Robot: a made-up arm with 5 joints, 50 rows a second.
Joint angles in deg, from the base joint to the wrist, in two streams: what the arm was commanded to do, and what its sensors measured. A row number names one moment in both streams.
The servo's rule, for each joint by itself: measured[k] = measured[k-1] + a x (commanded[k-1-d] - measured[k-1]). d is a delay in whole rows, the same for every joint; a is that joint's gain. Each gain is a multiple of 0.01, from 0.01 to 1. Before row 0 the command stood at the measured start. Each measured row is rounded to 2 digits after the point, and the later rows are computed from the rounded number. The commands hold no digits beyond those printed.
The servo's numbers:
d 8
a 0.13 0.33 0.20 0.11 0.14
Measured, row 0:
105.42, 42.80, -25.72, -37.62, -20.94
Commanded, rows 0 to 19:
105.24, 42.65, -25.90, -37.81, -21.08
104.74, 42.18, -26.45, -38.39, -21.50
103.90, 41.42, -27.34, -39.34, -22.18
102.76, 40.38, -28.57, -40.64, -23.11
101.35, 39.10, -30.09, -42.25, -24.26
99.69, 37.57, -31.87, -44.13, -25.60
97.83, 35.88, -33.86, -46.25, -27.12
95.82, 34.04, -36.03, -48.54, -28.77
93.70, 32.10, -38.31, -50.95, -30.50
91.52, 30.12, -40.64, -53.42, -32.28
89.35, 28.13, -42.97, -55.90, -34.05
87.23, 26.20, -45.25, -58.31, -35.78
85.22, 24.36, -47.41, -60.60, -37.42
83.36, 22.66, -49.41, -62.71, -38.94
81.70, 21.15, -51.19, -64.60, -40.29
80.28, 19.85, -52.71, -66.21, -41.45
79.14, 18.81, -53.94, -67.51, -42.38
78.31, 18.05, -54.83, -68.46, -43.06
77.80, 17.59, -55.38, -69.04, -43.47
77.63, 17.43, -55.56, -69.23, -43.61
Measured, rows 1 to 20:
105.42, 42.80, -25.72, -37.62, -20.94
105.42, 42.80, -25.72, -37.62, -20.94
105.42, 42.80, -25.72, -37.62, -20.94
105.42, 42.80, -25.72, -37.62, -20.94
105.42, 42.80, -25.72, -37.62, -20.94
105.42, 42.80, -25.72, -37.62, -20.94
105.42, 42.80, -25.72, -37.62, -20.94
105.42, 42.80, -25.72, -37.62, -20.94
105.40, 42.75, -25.76, -37.64, -20.96
105.31, 42.56, -25.90, -37.72, -21.04
105.13, 42.18, -26.19, -37.90, -21.20
104.82, 41.59, -26.67, -38.20, -21.47
104.37, 40.77, -27.35, -38.65, -21.86
103.76, 39.71, -28.25, -39.25, -22.38
102.99, 38.45, -29.37, -40.02, -23.04
102.06, 36.99, -30.70, -40.96, -23.84
100.97, 35.38, -32.22, -42.06, -24.77
99.74, 33.64, -33.90, -43.31, -25.82
98.39, 31.82, -35.71, -44.69, -26.97
96.94, 29.97, -37.62, -46.19, -28.20

